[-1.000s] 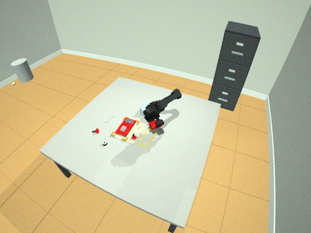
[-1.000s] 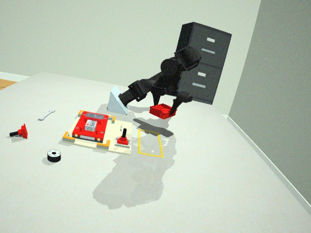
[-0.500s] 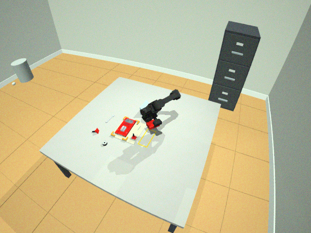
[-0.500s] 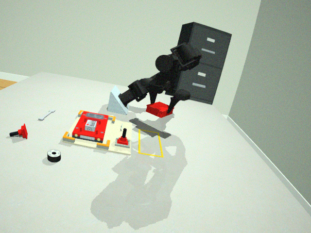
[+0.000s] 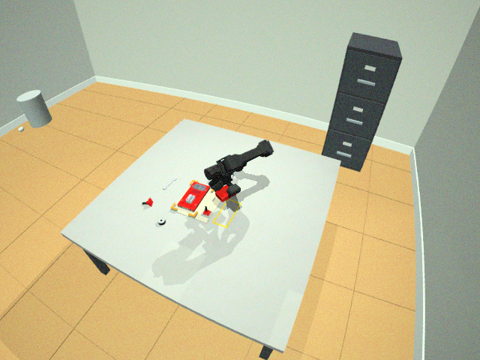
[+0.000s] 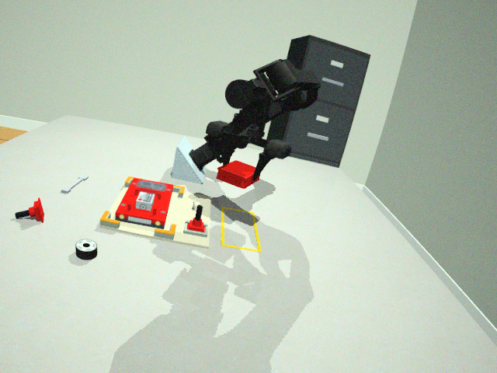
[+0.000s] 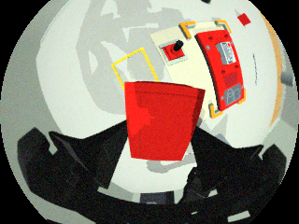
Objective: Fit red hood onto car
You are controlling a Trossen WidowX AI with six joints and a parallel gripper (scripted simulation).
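My gripper tip is 70 mm short of the white engine block, 190 mm to the left of it and 90 mm above it. The rest, counted from my gripper tip: red hood 10 mm above; then black post 100 mm ahead, 70 mm to the right, 80 mm below; then black wheel 270 mm ahead, 240 mm to the right, 110 mm below.
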